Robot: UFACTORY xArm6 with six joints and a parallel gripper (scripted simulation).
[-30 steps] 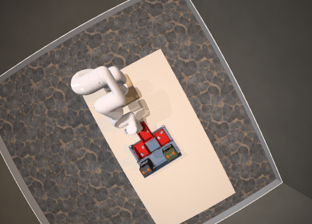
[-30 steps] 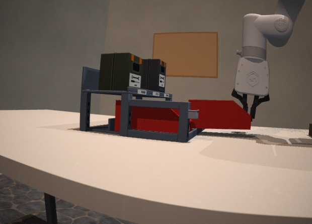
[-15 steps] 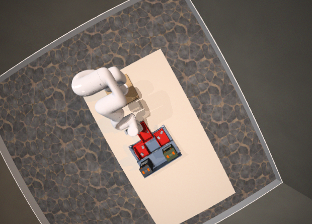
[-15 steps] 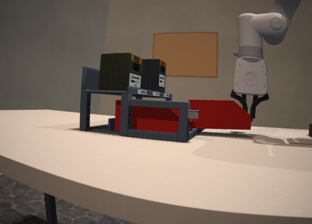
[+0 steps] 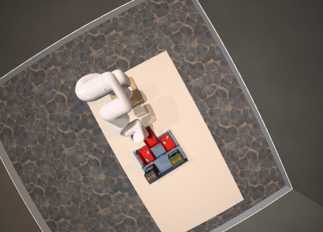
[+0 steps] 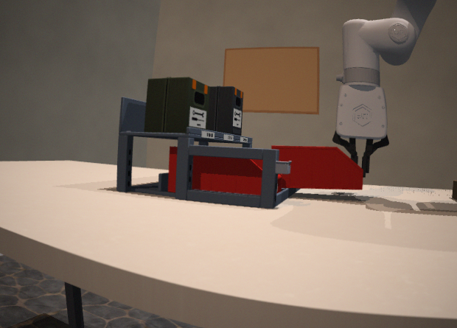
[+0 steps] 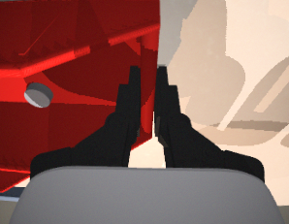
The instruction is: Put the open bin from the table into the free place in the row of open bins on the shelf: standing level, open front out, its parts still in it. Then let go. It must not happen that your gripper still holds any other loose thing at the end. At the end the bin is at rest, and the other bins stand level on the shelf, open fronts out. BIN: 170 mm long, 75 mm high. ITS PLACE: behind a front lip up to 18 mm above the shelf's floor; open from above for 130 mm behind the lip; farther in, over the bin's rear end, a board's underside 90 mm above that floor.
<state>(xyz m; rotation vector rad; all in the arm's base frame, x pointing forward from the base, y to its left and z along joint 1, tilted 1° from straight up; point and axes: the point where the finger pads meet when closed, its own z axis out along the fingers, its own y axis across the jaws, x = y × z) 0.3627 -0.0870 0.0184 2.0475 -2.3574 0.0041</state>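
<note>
The shelf lies 26 cm ahead of my hand, 4 cm to the right of it and 6 cm below it. From my hand the other things lie so: black box: 30 cm ahead, 16 cm to the right, 10 cm above; green box: 34 cm ahead, 7 cm to the left, 9 cm above.
</note>
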